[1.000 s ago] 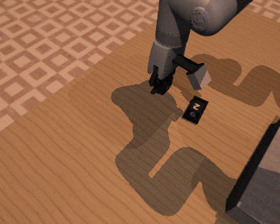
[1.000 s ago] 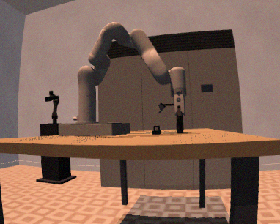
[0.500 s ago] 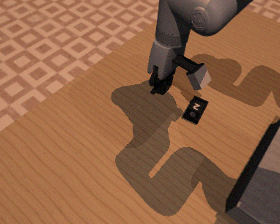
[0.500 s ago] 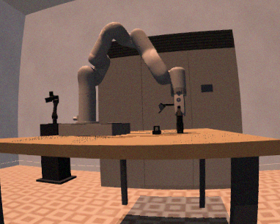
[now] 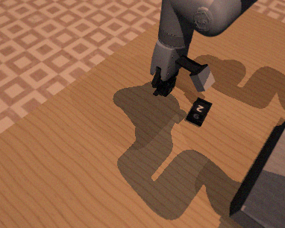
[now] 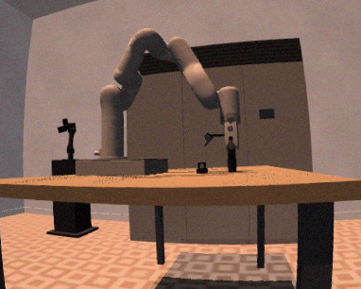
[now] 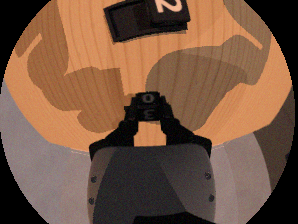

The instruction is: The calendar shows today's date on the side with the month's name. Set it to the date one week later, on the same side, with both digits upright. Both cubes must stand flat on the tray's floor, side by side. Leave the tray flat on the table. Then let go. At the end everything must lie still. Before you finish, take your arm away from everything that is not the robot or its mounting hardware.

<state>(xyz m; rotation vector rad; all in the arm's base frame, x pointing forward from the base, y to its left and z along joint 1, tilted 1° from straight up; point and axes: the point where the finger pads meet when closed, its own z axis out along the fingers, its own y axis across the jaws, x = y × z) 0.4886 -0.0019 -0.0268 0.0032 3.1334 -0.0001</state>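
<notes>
The black cube lies 20 mm below my hand. The rest, counted from my hand: black digit cube 120 mm behind, 20 mm to the left, 10 mm below.
</notes>
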